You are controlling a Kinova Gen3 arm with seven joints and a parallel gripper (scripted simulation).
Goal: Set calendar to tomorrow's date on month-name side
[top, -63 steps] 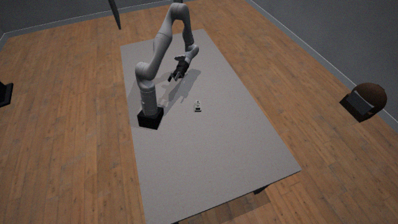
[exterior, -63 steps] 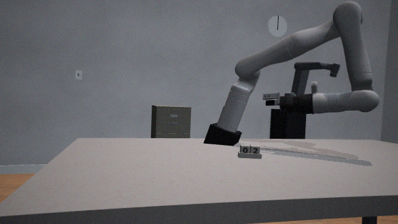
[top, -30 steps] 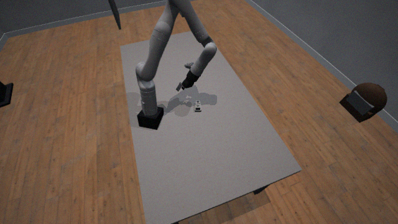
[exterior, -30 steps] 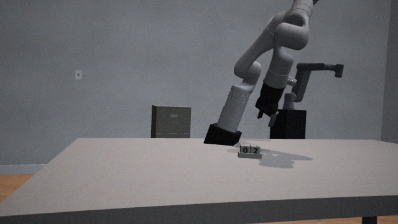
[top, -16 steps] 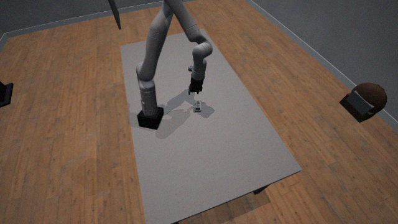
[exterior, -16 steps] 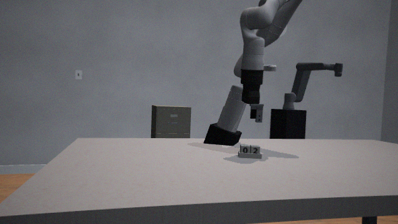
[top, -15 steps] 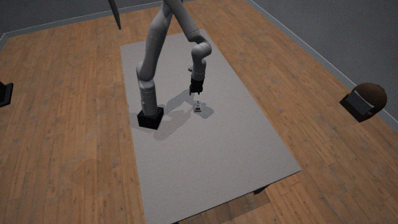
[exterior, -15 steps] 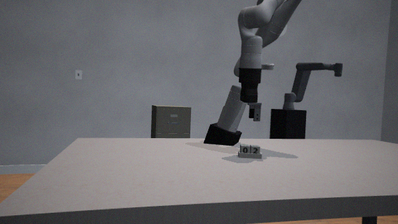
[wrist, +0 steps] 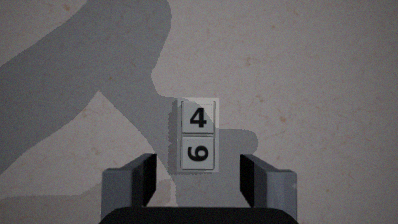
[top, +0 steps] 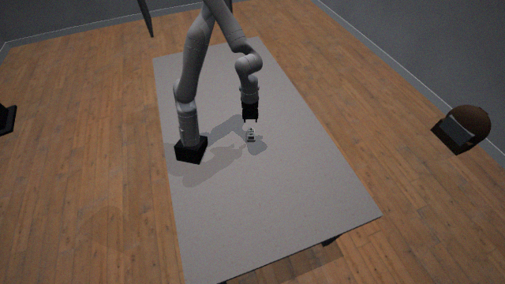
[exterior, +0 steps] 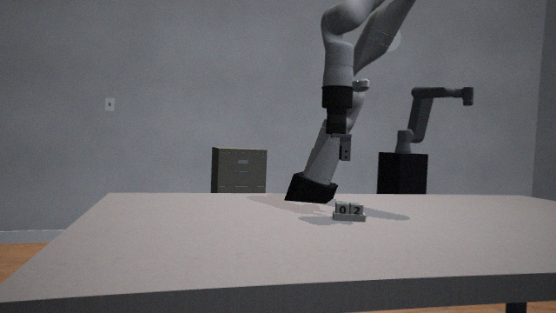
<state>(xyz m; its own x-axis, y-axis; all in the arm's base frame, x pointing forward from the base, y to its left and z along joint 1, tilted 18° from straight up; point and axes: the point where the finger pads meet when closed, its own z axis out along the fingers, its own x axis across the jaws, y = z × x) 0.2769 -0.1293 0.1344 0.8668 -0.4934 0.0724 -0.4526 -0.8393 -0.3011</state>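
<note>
My hand is 140 mm above the digit cube. The rest, counted from my hand: calendar tray (160 mm below, 20 mm to the left, 10 mm ahead).
</note>
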